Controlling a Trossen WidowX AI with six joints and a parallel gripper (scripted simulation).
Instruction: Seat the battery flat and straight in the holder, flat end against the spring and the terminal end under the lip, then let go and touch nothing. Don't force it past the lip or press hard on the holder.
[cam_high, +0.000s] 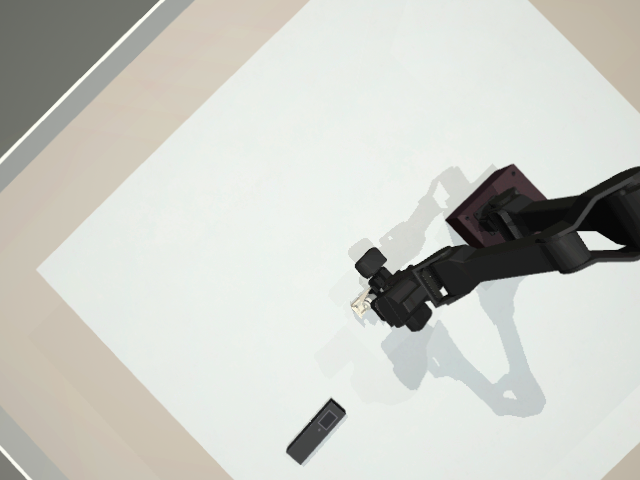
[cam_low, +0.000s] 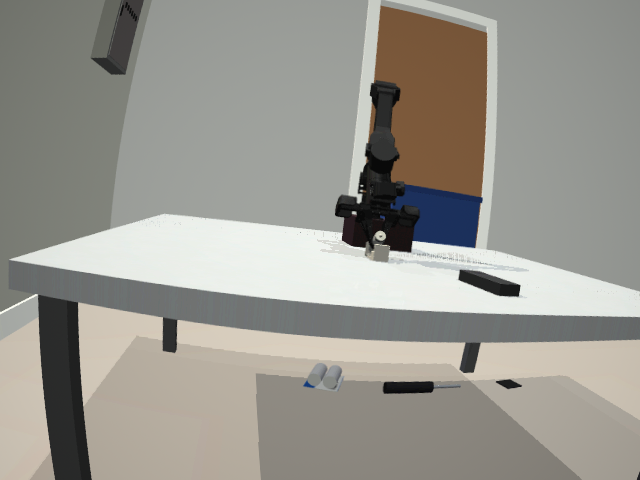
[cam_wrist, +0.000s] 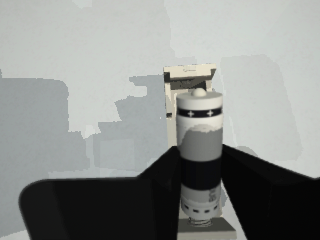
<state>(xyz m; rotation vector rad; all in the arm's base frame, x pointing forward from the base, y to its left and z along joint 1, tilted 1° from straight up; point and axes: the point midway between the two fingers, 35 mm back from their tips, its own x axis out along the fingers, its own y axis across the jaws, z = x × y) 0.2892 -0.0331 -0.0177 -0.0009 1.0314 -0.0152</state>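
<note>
Now: gripper tip 1 cm below the battery. Also, from my gripper tip: screwdriver (31 cm ahead, 22 cm below, 7 cm to the left); then black flat box (31 cm ahead, 15 cm to the left, 1 cm below).
</note>
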